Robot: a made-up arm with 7 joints. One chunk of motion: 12 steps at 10 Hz.
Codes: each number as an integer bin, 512 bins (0 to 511) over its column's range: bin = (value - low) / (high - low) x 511, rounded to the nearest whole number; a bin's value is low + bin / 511 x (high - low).
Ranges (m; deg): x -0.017..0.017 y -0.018..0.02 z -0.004..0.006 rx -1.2..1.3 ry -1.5..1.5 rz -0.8..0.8
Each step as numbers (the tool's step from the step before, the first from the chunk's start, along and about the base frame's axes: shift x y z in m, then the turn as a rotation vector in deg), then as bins.
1 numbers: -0.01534 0.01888 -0.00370 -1.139 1.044 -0.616
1 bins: 25 496 15 12 433 59
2 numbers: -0.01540 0.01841 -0.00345 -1.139 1.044 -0.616
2 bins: 24 490 28 12 433 59
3 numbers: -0.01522 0.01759 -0.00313 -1.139 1.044 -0.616
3 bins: 27 479 44 12 433 59
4 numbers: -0.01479 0.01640 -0.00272 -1.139 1.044 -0.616
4 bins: 33 463 65 12 433 59
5 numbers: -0.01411 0.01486 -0.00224 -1.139 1.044 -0.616
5 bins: 43 442 90 12 433 59
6 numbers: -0.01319 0.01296 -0.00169 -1.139 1.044 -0.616
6 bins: 57 416 118 12 433 59
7 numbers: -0.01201 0.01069 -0.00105 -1.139 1.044 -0.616
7 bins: 75 386 151 12 433 59
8 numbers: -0.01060 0.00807 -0.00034 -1.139 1.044 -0.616
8 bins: 96 351 187 12 433 59
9 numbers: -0.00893 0.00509 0.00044 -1.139 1.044 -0.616
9 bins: 121 310 227 12 433 59
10 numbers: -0.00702 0.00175 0.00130 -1.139 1.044 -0.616
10 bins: 150 266 271 12 433 59
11 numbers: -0.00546 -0.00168 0.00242 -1.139 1.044 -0.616
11 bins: 173 219 328 12 433 59
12 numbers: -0.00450 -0.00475 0.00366 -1.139 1.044 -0.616
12 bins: 188 178 391 12 433 59
